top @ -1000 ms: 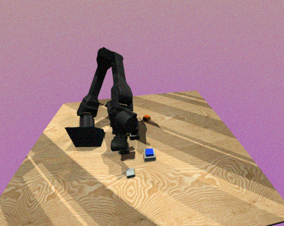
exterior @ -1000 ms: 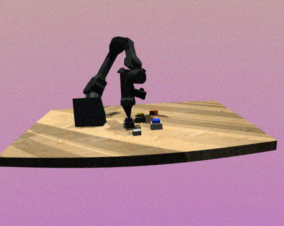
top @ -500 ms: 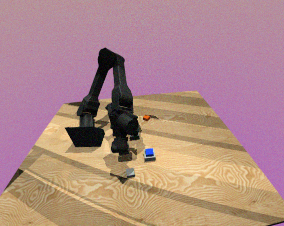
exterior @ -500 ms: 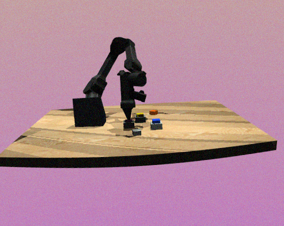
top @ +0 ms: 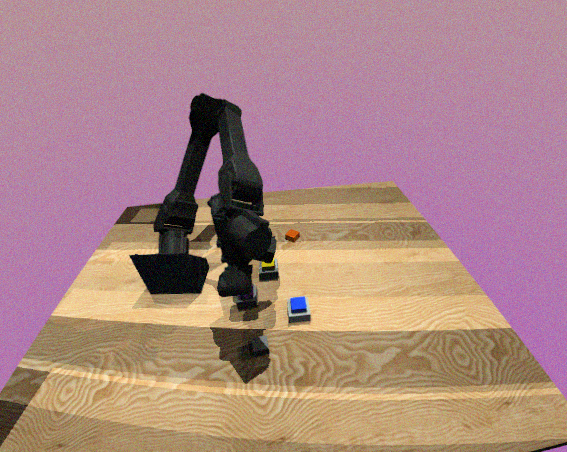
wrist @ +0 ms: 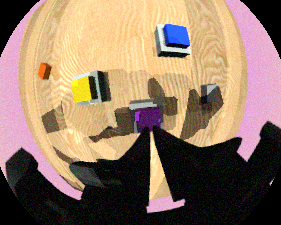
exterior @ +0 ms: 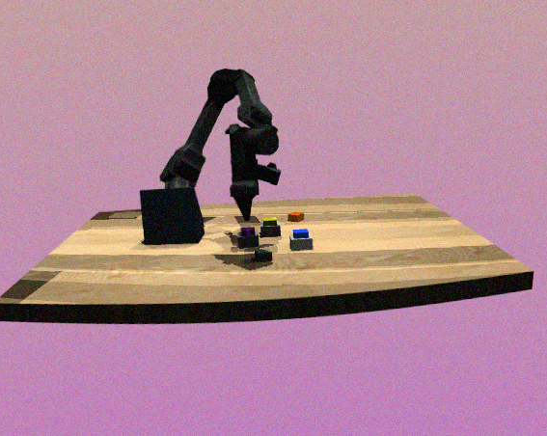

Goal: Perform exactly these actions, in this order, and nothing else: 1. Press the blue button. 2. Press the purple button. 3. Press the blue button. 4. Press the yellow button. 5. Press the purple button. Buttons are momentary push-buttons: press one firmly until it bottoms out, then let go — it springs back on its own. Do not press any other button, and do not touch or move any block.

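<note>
Now: gripper tip 3 cm above the purple button. From my gripper tip the other things lie so: blue button 12 cm ahead, 6 cm to the right, 3 cm below; yellow button 9 cm to the left, 6 cm ahead, 3 cm below; small grey block 13 cm to the right, 5 cm below, 3 cm ahead.
</note>
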